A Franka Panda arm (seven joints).
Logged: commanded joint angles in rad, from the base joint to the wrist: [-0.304 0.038 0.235 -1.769 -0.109 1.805 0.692]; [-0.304 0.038 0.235 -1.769 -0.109 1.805 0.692]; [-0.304 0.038 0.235 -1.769 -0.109 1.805 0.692]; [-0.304 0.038 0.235 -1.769 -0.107 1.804 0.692]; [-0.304 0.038 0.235 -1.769 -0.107 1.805 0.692]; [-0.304 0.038 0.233 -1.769 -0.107 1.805 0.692]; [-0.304 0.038 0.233 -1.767 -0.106 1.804 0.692]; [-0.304 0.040 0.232 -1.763 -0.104 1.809 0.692]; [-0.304 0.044 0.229 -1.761 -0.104 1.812 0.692]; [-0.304 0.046 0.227 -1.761 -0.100 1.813 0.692]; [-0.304 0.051 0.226 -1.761 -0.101 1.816 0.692]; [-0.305 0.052 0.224 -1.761 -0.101 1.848 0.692]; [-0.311 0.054 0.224 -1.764 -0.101 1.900 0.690]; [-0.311 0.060 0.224 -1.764 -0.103 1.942 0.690]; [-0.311 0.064 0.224 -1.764 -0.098 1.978 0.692]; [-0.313 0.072 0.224 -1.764 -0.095 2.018 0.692]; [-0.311 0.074 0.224 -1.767 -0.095 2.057 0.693]
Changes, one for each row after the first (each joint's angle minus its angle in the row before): [0.000 0.000 0.000 0.000 0.000 0.000 0.000]; [0.000 0.000 0.000 0.000 0.000 0.000 0.000]; [0.000 0.000 0.000 0.000 0.002 -0.001 0.000]; [0.000 0.000 0.000 0.000 0.000 0.001 0.000]; [0.000 0.000 -0.002 0.000 0.000 0.000 0.000]; [0.000 0.000 0.000 0.002 0.001 -0.001 0.000]; [0.000 0.002 -0.001 0.004 0.002 0.005 0.000]; [0.000 0.004 -0.003 0.002 0.000 0.003 0.000]; [0.000 0.002 -0.002 0.000 0.004 0.001 0.000]; [0.000 0.005 -0.001 0.000 -0.001 0.003 0.000]; [-0.001 0.001 -0.002 0.000 0.000 0.032 0.000]; [-0.006 0.002 0.000 -0.003 0.000 0.052 -0.002]; [0.000 0.006 0.000 0.000 -0.002 0.042 0.000]; [0.000 0.004 0.000 0.000 0.005 0.036 0.002]; [-0.002 0.008 0.000 0.000 0.003 0.040 0.000]; [0.002 0.002 0.000 -0.003 0.000 0.039 0.001]
